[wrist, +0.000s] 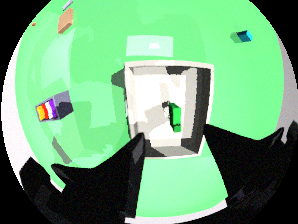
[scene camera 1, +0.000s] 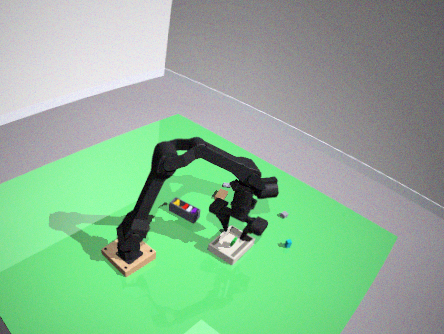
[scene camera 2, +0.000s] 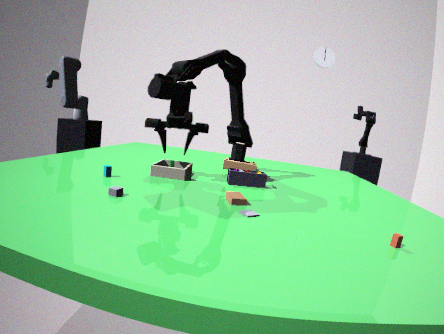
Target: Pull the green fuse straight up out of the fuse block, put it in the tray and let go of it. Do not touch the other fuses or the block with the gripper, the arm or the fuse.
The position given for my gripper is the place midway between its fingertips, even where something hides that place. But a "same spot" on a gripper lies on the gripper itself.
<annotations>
my gripper: wrist; scene camera 1 233,235; scene camera 2
same spot on my gripper: (wrist: 115,184) = (scene camera 2: 187,136)
</annotations>
